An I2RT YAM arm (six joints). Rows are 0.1 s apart.
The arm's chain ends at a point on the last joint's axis. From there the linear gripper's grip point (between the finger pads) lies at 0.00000 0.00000 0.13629 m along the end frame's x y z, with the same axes.
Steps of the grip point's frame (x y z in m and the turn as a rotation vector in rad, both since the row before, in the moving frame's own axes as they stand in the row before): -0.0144 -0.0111 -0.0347 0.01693 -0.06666 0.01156; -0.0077 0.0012 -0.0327 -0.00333 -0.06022 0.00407; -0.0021 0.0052 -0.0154 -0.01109 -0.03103 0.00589; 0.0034 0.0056 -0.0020 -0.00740 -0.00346 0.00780; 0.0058 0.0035 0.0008 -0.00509 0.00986 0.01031
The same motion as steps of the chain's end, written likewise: -0.0053 -0.0087 -0.0344 0.01693 -0.06666 0.01156; 0.0005 0.0008 -0.0325 -0.00333 -0.06022 0.00407; 0.0021 0.0037 -0.0153 -0.01109 -0.03103 0.00589; 0.0039 0.0046 -0.0020 -0.00740 -0.00346 0.00780; 0.0045 0.0028 0.0008 -0.00509 0.00986 0.01031
